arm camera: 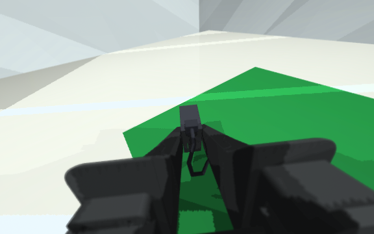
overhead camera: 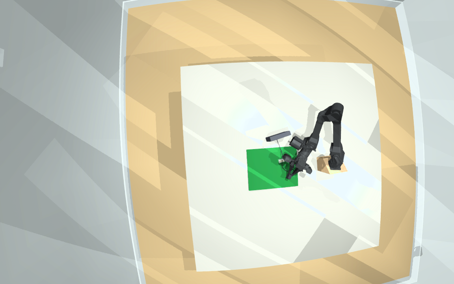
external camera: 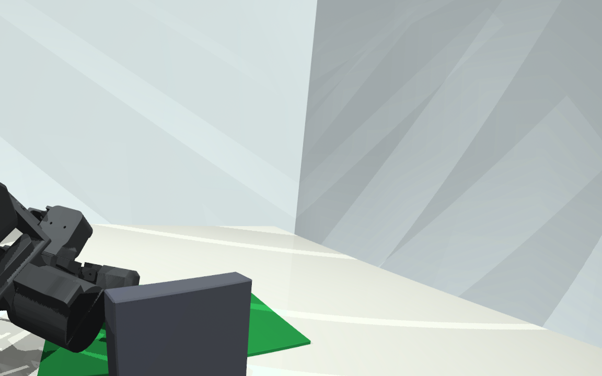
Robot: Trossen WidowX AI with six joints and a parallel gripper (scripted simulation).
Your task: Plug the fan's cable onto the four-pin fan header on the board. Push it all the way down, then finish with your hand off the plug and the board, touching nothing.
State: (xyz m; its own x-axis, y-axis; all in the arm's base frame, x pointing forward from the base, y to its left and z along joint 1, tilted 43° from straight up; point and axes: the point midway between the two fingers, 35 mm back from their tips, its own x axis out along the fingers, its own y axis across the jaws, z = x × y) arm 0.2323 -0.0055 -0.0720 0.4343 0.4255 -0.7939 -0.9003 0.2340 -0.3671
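The black plug lies 10 mm to the left of my gripper tip and 10 mm below it. From my gripper tip the other things lie so: black fan 210 mm to the right, 90 mm ahead, 30 mm above; green board 100 mm ahead, 50 mm below, 40 mm to the right; white four-pin header 80 mm to the right, 50 mm ahead, 30 mm below.
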